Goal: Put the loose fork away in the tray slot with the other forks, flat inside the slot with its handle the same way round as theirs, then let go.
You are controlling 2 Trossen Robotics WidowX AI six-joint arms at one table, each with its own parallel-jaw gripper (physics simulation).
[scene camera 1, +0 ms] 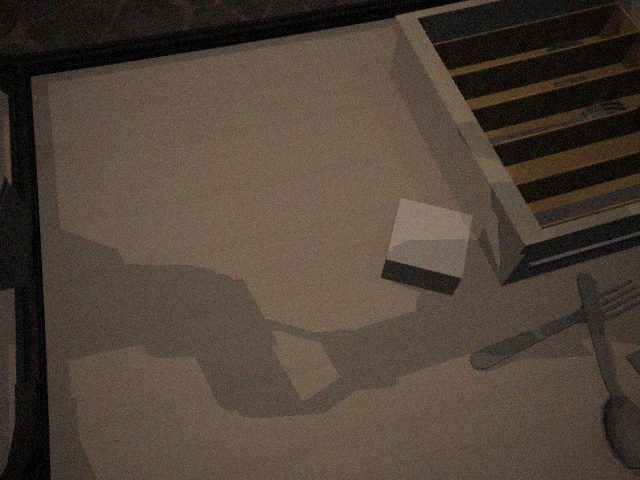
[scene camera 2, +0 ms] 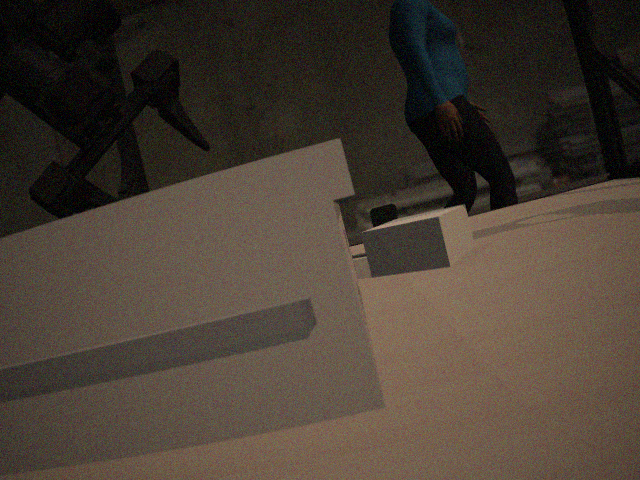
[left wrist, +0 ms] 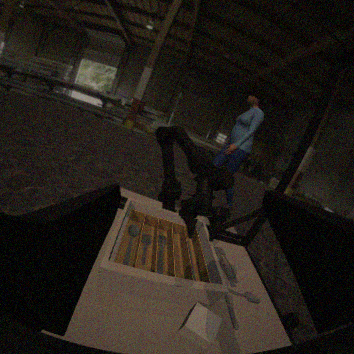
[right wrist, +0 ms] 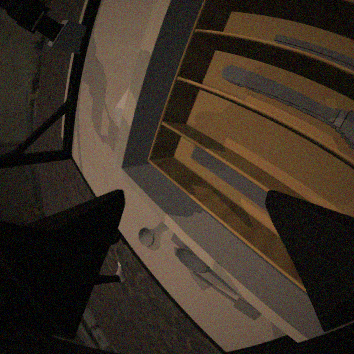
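The loose fork [scene camera 1: 511,347] [left wrist: 231,314] lies on the table beside the tray [scene camera 1: 473,142] [left wrist: 150,275] [right wrist: 165,187]; a loose spoon [scene camera 1: 621,426] [left wrist: 250,296] [right wrist: 148,237] crosses over its neck. In scene camera 1 its handle points lower left, tines right. It is hidden behind the tray wall in the right wrist view. A fork [scene camera 1: 602,110] [left wrist: 161,246] [right wrist: 282,94] lies in a middle slot, handle toward the left in scene camera 1 and the right wrist view. My right gripper [scene camera 2: 157,173] [right wrist: 196,197] is open and empty above the tray. My left gripper is open and empty, away from the tray.
A white block [scene camera 1: 431,237] [scene camera 2: 408,248] [left wrist: 201,321] stands near the tray corner. More loose utensils [left wrist: 226,264] [right wrist: 191,260] lie along the tray's side. A grey knife-like piece [right wrist: 230,175] lies in another slot. A person [scene camera 2: 431,56] [left wrist: 243,130] stands beyond the table.
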